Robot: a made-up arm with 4 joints.
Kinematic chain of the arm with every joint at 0, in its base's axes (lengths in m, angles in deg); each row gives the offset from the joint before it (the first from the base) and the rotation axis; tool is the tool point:
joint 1: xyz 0 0 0.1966 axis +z
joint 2: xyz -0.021 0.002 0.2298 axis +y
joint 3: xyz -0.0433 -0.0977 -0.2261 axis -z
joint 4: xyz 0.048 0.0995 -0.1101 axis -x
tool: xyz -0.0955 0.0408 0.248
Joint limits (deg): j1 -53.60..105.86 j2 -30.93..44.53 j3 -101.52..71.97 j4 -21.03..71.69
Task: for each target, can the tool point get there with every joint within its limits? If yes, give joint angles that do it. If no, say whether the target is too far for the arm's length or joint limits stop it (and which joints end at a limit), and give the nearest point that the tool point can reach.
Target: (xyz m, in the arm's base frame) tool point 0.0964 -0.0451 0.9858
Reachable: no: joint limits stop it (at a limit: joint 1, joint 2) | nearest point 0.1565 -0.2294 0.5218 | short by 0.503 m
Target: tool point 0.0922 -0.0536 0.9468
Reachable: no: joint limits stop it (at a limit: joint 1, joint 2) | nearest point 0.1521 -0.2278 0.5206 | short by 0.464 m
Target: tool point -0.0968 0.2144 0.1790
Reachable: yes | joints 21.84 -21.34 1.90 56.76
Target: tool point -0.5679 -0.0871 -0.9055
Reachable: no: too far | nearest point -0.2805 -0.0430 -0.0210 | short by 0.931 m
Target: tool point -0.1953 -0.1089 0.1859
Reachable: yes | joints 28.67 -24.02 -57.98 28.29
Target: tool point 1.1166 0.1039 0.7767
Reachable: no: too far | nearest point 0.3684 0.0343 0.3118 | short by 0.884 m
